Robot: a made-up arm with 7 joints. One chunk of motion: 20 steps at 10 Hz.
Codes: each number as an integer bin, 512 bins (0 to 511) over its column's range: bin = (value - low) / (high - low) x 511, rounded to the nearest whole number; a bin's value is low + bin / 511 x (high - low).
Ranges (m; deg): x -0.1..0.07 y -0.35..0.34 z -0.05..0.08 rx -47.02..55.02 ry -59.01..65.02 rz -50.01..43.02
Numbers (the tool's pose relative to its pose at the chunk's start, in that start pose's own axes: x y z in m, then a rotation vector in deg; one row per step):
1: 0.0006 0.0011 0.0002 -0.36 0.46 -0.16
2: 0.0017 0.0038 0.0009 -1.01 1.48 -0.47
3: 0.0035 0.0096 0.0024 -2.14 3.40 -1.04
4: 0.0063 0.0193 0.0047 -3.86 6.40 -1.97
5: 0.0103 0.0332 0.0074 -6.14 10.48 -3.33
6: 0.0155 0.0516 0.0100 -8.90 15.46 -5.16
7: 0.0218 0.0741 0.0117 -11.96 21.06 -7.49
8: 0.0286 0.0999 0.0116 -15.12 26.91 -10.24
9: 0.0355 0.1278 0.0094 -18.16 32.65 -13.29
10: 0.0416 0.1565 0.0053 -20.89 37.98 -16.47
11: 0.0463 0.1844 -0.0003 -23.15 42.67 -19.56
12: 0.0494 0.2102 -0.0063 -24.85 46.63 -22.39
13: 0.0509 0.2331 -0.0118 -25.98 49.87 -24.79
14: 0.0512 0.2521 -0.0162 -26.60 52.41 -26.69
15: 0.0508 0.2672 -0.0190 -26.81 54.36 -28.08
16: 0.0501 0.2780 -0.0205 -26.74 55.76 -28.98
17: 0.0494 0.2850 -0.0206 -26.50 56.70 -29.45
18: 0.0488 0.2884 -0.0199 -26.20 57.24 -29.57
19: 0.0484 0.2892 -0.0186 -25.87 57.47 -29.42
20: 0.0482 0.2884 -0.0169 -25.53 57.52 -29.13
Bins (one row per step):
1: 302 260 197 234 245 274
2: 306 262 200 230 249 272
3: 311 266 206 225 257 269
4: 320 273 215 216 269 264
5: 332 284 226 205 286 256
6: 347 297 236 191 307 246
7: 366 314 243 176 330 234
8: 387 333 242 160 354 218
9: 407 354 233 145 378 202
10: 426 375 217 131 400 184
11: 440 396 195 120 419 167
12: 449 415 172 111 435 152
13: 454 432 150 105 449 139
14: 454 446 133 102 459 128
15: 453 457 122 101 467 120
16: 451 465 116 102 473 116
17: 449 470 116 103 477 113
18: 447 473 118 104 479 112
19: 446 473 123 106 480 113
20: 445 473 130 108 480 115

